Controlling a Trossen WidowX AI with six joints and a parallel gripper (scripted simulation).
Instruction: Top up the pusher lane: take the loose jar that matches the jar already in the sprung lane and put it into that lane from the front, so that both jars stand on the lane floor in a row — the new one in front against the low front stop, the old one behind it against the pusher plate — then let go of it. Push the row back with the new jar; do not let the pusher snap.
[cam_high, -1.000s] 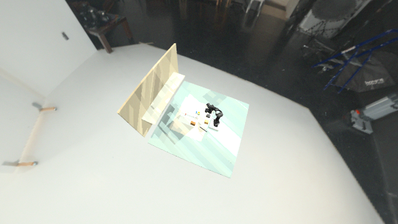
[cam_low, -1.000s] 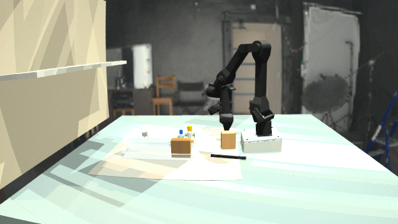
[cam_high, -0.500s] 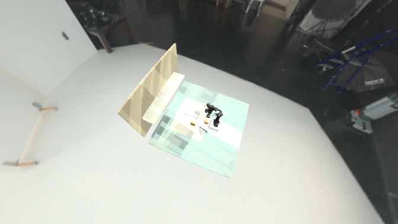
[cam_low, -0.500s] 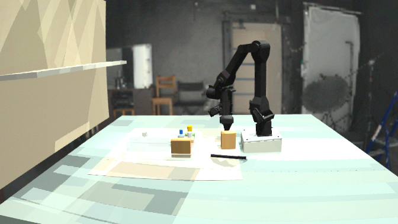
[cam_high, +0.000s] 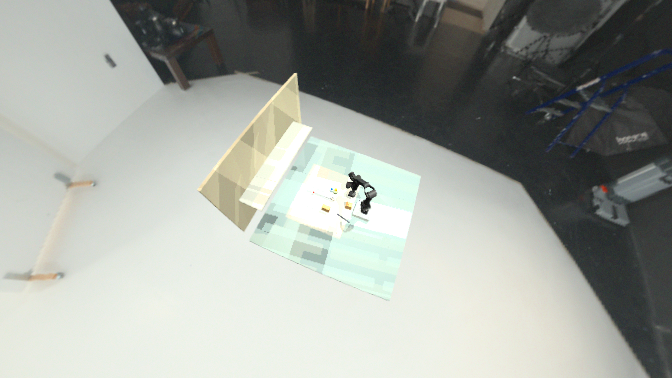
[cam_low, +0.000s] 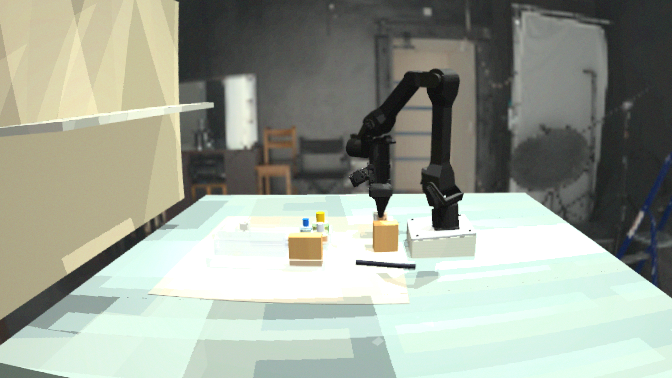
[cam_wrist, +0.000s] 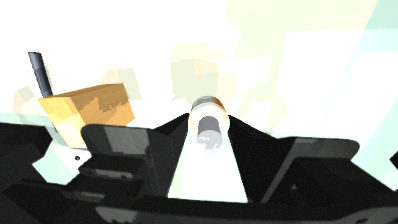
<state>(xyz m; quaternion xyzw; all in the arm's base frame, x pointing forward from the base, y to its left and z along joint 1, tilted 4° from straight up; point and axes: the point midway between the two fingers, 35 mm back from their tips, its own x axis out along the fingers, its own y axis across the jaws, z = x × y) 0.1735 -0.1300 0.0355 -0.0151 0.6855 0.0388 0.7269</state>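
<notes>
Now: gripper tip 290 mm short of the clear-walled pusher lane, 170 mm to the right of it and 30 mm above it. From my gripper tip the other things lie so: black pen: 260 mm to the left, 40 mm below, 30 mm behind.
</notes>
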